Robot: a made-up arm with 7 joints.
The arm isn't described. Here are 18 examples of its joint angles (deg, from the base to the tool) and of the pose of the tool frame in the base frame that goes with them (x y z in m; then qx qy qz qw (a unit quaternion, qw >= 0)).
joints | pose
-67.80 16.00 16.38 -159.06 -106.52 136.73 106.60 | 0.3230 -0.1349 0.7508 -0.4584 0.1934 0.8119 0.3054
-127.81 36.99 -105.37 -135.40 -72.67 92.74 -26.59 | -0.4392 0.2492 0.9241 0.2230 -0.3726 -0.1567 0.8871
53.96 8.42 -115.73 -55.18 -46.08 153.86 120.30 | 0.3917 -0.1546 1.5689 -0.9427 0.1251 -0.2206 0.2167
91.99 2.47 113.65 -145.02 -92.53 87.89 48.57 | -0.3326 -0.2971 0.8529 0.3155 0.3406 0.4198 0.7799
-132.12 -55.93 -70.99 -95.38 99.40 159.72 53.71 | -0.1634 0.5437 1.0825 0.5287 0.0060 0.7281 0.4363
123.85 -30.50 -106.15 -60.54 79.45 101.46 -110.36 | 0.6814 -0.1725 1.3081 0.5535 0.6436 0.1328 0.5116
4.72 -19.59 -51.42 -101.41 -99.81 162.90 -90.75 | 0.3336 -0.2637 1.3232 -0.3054 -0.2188 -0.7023 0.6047
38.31 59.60 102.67 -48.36 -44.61 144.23 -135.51 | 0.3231 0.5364 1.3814 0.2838 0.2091 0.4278 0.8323
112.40 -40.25 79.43 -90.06 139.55 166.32 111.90 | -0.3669 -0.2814 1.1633 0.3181 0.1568 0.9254 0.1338
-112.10 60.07 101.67 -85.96 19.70 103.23 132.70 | 0.3683 -0.6491 1.2006 0.1208 -0.1956 0.1030 0.9677
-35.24 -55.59 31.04 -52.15 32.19 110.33 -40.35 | -0.2627 0.3795 1.5390 0.6634 0.1434 -0.3070 0.6671
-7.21 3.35 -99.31 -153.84 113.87 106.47 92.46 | -0.1324 -0.3654 0.7960 0.2373 -0.2042 -0.7345 0.6021
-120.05 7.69 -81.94 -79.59 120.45 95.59 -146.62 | -0.5858 0.1400 1.2868 0.3265 -0.6467 -0.6847 0.0792
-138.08 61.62 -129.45 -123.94 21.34 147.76 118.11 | -0.3892 0.2093 1.2991 -0.3708 -0.7047 0.4652 0.3865
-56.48 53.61 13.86 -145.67 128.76 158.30 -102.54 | 0.1263 -0.2218 0.6063 -0.4562 -0.2411 0.5448 0.6610
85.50 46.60 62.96 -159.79 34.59 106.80 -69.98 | -0.3106 0.1442 0.6697 -0.9202 0.1037 -0.2101 0.3137
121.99 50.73 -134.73 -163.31 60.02 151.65 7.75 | 0.2557 -0.0361 1.0883 -0.7338 -0.1115 0.5181 0.4250
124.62 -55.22 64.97 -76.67 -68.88 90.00 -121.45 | -0.2004 -0.6737 1.2914 0.4002 -0.4295 0.3849 0.7122
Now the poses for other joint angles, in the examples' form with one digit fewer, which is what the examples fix.
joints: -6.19 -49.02 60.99 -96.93 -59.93 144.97 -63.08
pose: -0.233 0.527 1.225 0.164 -0.426 -0.176 0.872
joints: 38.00 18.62 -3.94 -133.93 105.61 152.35 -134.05
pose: 0.418 0.111 0.805 0.335 0.657 -0.526 0.424
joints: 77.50 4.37 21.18 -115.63 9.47 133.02 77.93
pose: -0.092 0.584 1.162 -0.239 -0.461 0.855 0.019
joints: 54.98 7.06 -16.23 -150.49 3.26 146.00 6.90
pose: 0.385 0.319 0.905 0.194 0.359 -0.902 0.141
